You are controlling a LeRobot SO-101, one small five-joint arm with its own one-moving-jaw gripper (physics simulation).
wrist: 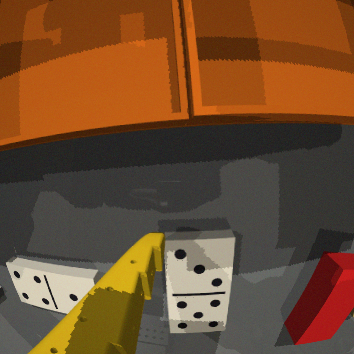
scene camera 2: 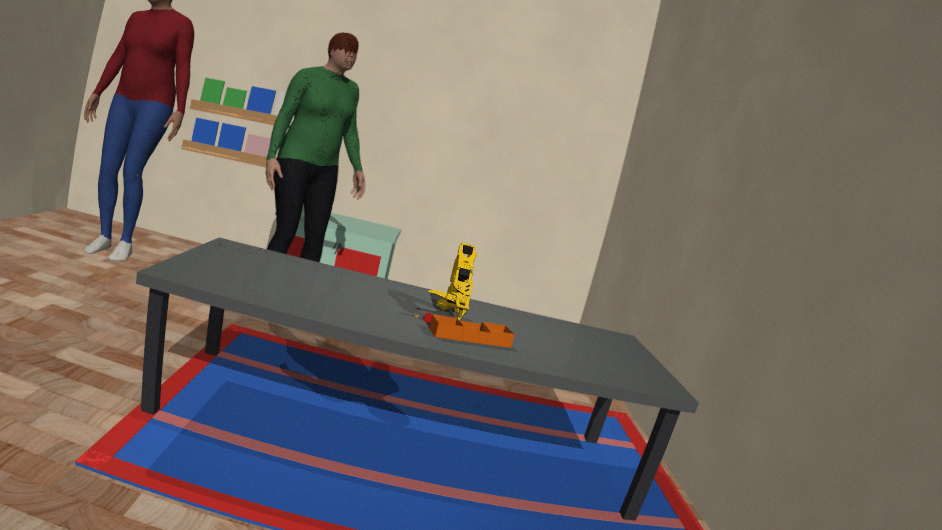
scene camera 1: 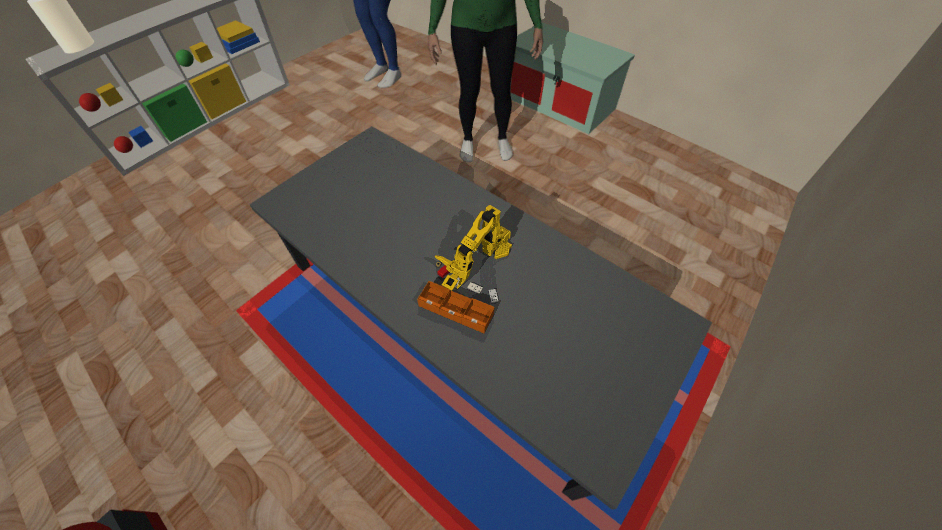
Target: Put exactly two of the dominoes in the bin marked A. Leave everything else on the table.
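Pixels of known places: end effector, tool point: (wrist: 163,246) (scene camera 2: 454,323) (scene camera 1: 457,287); arm's base, origin of the base link: (scene camera 2: 451,310) (scene camera 1: 493,251).
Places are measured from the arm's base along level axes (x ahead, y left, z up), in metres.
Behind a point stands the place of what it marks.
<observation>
A white domino (wrist: 200,285) @[x 0.203, y -0.011, z 0.007 m] with three and five pips lies flat just right of the fixed jaw's tip in the wrist view. A second domino (wrist: 50,285) @[x 0.183, y 0.053, z 0.007 m] (scene camera 1: 474,288) @[x 0.183, y 0.054, z 0.007 m] lies left of the jaw, which covers part of it in the wrist view. A third domino (scene camera 1: 494,295) @[x 0.160, y 0.128, z 0.007 m] lies farther right in scene camera 1. The orange three-compartment bin (scene camera 1: 463,317) @[x 0.312, y 0.112, z 0.042 m] (scene camera 2: 471,334) @[x 0.333, y 0.054, z 0.025 m] (wrist: 90,90) @[x 0.266, y 0.039, z 0.007 m] stands beyond them; its labels are too small to read. My gripper (scene camera 1: 443,270) (scene camera 2: 445,305) is fully open and empty; its fixed jaw shows in the wrist view, the moving jaw does not.
A red block (wrist: 320,300) @[x 0.201, y -0.066, z 0.015 m] (scene camera 1: 442,271) @[x 0.206, y -0.079, z 0.018 m] (scene camera 2: 428,317) @[x 0.218, y -0.081, z 0.015 m] stands right of the first domino in the wrist view. A small tan ring-like piece (scene camera 1: 438,264) @[x 0.187, y -0.118, z 0.006 m] (scene camera 2: 416,315) @[x 0.193, y -0.120, z 0.006 m] lies beside it. The grey table (scene camera 1: 559,369) @[x 0.243, y 0.456, z 0.000 m] (scene camera 2: 263,296) @[x 0.383, y -0.593, z 0.000 m] carries the arm; two people stand behind it.
</observation>
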